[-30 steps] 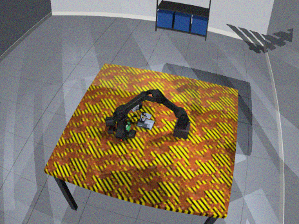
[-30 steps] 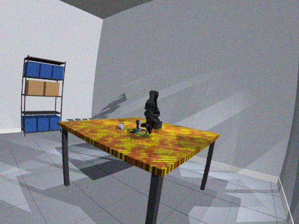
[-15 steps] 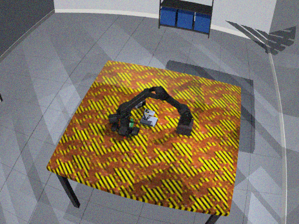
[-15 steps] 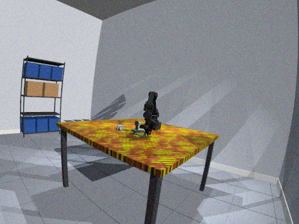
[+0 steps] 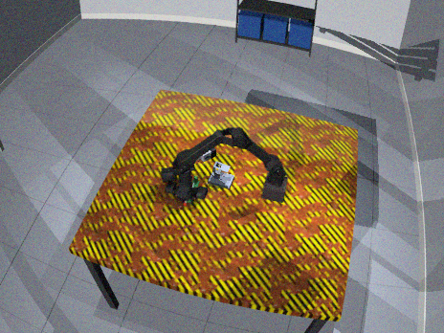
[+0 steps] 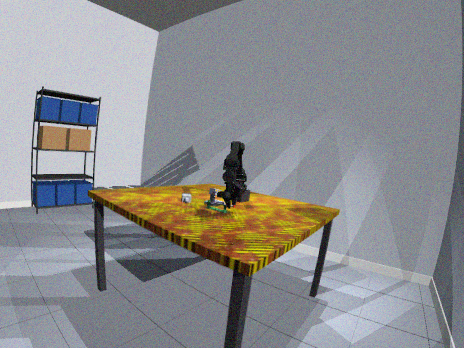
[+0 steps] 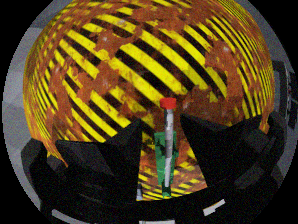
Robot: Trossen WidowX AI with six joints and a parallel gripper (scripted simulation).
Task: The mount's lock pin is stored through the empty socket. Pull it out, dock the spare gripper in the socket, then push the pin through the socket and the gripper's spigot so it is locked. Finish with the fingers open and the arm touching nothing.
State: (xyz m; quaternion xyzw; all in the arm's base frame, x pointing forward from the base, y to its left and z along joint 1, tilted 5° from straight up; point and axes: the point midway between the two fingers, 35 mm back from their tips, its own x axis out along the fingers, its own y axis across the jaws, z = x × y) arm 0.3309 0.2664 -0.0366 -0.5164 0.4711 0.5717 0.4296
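My gripper tip is now 100 mm to the left of the green cradle, 30 mm short of it and 10 mm above it. From my gripper tip the other things lie so: spare gripper: 340 mm to the right, 80 mm ahead, 10 mm below; grey mount: 220 mm to the right, 60 mm behind, 20 mm above.
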